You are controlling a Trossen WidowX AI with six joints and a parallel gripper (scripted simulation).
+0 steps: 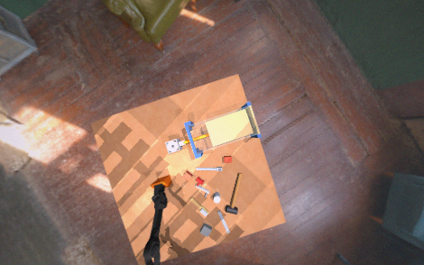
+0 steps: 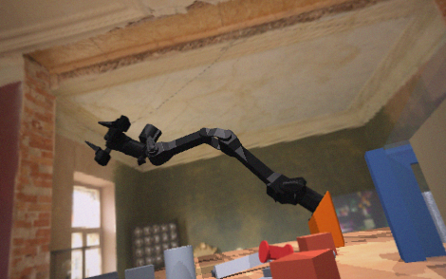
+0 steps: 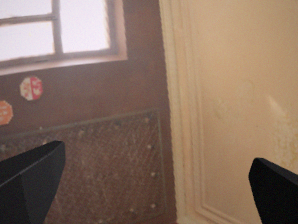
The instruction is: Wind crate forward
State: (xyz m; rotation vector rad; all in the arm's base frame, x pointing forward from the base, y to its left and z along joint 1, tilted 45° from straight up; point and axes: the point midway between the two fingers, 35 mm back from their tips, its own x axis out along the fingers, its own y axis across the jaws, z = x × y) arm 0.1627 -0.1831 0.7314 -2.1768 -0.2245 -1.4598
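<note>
Right now the winch handle is 550 mm to the left of my gripper tip, 490 mm below it and 80 mm ahead of it. Round my gripper tip: grey bar: 500 mm below, 210 mm to the left, 180 mm ahead; then yellow brush: 480 mm below, 390 mm to the left, 30 mm ahead; then grey cube: 490 mm below, 200 mm to the left, 30 mm ahead.
</note>
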